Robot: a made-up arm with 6 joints.
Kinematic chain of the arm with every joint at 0, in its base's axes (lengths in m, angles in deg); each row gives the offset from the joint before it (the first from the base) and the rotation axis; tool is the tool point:
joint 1: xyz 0 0 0.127 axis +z
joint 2: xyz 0 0 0 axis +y
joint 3: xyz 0 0 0.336 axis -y
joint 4: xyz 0 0 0 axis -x
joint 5: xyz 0.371 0 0 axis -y
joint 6: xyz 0 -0.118 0 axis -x
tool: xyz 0 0 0
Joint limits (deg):
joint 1: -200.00..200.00
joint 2: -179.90..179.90
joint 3: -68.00..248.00
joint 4: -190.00..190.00
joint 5: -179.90..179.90
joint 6: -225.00..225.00
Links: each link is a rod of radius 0.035 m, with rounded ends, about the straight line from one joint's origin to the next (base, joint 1, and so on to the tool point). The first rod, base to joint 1, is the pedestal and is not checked.
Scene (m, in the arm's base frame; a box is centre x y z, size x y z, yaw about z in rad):
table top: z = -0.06
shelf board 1: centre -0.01 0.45 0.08 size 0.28 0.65 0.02 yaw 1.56
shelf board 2: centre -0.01 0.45 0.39 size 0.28 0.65 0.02 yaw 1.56
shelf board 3: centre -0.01 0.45 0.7 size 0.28 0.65 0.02 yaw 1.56
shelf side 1: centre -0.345 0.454 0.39 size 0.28 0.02 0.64 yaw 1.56
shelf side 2: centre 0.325 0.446 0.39 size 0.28 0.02 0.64 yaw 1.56
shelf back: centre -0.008 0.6 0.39 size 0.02 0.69 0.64 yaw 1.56
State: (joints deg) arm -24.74 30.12 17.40 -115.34 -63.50 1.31
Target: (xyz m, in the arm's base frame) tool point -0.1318 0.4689 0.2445
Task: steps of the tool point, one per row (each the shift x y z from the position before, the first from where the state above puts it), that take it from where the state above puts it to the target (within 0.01 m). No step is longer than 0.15 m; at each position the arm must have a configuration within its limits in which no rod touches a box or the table.
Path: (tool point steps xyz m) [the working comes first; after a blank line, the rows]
Joints at the target: -60.54 -26.47 186.52 -169.12 -63.50 1.31
Straight joint move there: touches shelf board 2, shelf board 3.

1: 0.0410 -0.0026 0.1366
2: -0.0064 0.0183 0.1433
3: -0.0539 0.0380 0.1307
4: -0.0944 0.0537 0.0996
5: -0.1223 0.0630 0.0544
6: -0.1326 0.0644 0.0012
7: -0.1244 0.0576 -0.0520
8: -0.0981 0.0438 -0.0978
9: -0.0575 0.0244 -0.1292
10: -0.0089 0.0026 -0.1415
11: 0.0410 -0.0186 -0.1327
12: -0.0328 0.0797 0.0265
13: -0.0030 0.1023 0.0000
14: 0.0389 0.1086 -0.0265

